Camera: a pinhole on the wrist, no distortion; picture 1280 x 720 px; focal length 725.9 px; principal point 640.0 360.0 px. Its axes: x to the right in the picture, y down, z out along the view. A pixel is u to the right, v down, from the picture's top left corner.
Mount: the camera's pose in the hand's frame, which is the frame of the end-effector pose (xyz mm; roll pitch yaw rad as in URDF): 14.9 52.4 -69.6 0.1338 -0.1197 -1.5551
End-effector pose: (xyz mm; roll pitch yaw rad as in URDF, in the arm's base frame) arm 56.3 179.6 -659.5 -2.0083 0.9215 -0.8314
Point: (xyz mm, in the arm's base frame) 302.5 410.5 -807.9
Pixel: 946.1 647.1
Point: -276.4 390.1 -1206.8
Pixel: outside the picture
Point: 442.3 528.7 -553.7
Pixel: 1229.9 300.3
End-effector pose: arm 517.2 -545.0 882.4 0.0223 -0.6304 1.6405
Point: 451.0 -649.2 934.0
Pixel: 624.1 191.3
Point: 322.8 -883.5 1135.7
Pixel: 462.9 271.5
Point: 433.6 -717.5 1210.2
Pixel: 642.3 535.3
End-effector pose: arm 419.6 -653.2 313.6 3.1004 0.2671 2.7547
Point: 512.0 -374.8 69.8
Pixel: 213.0 620.1
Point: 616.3 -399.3 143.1
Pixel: 119.9 337.9
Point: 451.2 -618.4 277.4
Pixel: 789.2 318.1
